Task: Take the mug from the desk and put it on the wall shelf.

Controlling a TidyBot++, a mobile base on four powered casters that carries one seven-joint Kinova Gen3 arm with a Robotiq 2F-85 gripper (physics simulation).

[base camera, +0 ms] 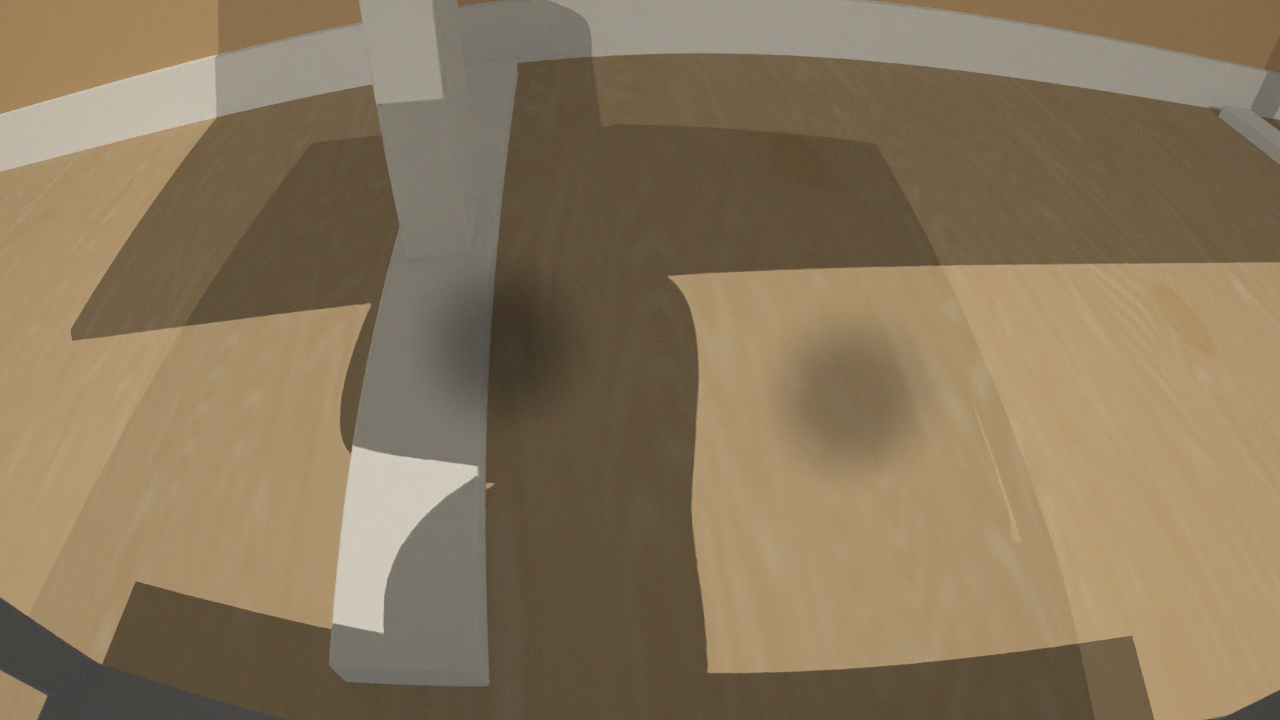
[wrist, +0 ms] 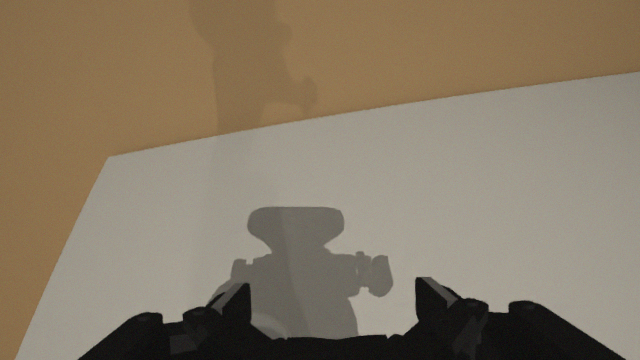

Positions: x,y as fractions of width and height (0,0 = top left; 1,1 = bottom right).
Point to a white desk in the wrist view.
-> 0.81,0.54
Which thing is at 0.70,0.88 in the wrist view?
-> My gripper.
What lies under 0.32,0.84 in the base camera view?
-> A white desk.
